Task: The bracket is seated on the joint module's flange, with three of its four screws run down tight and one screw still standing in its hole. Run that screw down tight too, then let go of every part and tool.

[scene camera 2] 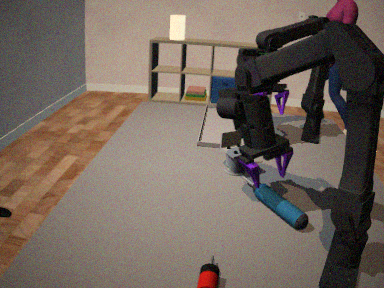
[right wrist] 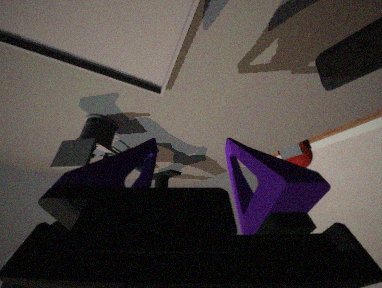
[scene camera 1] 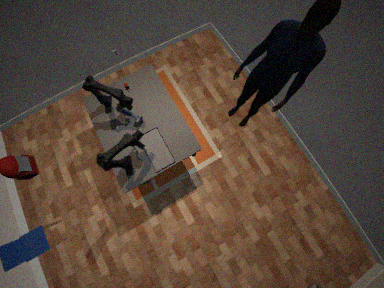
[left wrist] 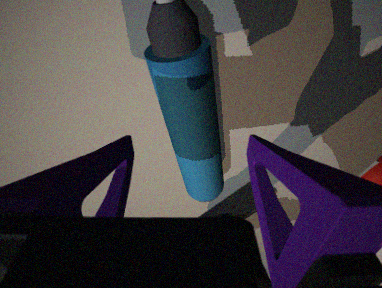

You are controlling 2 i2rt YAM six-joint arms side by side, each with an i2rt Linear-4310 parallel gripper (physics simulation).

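Frame: origin at the left arm's base, x left, y ahead, z down, level; centimetres.
Where they show: left gripper, fingertip midpoint: (scene camera 2: 270, 182) (right wrist: 128, 175) (scene camera 1: 124, 109) (left wrist: 190, 144); right gripper, fingertip midpoint: (scene camera 2: 273, 114) (right wrist: 191, 143); left arm's base, link origin: (scene camera 2: 342, 261) (right wrist: 162, 174) (scene camera 1: 108, 104); right arm's base, link origin: (scene camera 2: 311, 133) (scene camera 1: 128, 165).
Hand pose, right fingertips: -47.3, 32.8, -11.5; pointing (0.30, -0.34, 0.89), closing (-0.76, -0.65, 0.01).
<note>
Each offset is from my right fingertips to the top centre of the thing, as dx, dy, dz.
A pale joint module (scene camera 2: 232, 165) (scene camera 1: 138, 120) stands on the table, with a small pale piece of the bracket {+25.5, +2.5, +4.3} (scene camera 2: 235, 152) on top; its screws are too small to tell. A blue screwdriver {+35.0, -11.9, +7.4} (scene camera 2: 281, 206) (left wrist: 192, 115) lies on the table, its shaft toward the module. My left gripper (scene camera 2: 270, 181) (left wrist: 190, 144) is open and empty above the screwdriver, whose handle shows between and beyond the fingertips. My right gripper (right wrist: 191, 143) is open and empty, high up, farther back. A grey plate (right wrist: 75, 152) and dark cylinder show in the right wrist view; I cannot tell what they are.
A red screwdriver {+64.9, -10.4, +8.1} (scene camera 2: 208, 276) (scene camera 1: 126, 86) lies at the near end in scene camera 2. A shallow tray {-9.0, +18.7, +9.9} (scene camera 2: 203, 125) (right wrist: 100, 66) lies beyond the module. My left arm crosses the right side there. A shelf unit (scene camera 2: 200, 43) stands behind. A person (scene camera 1: 285, 60) stands off the table.
</note>
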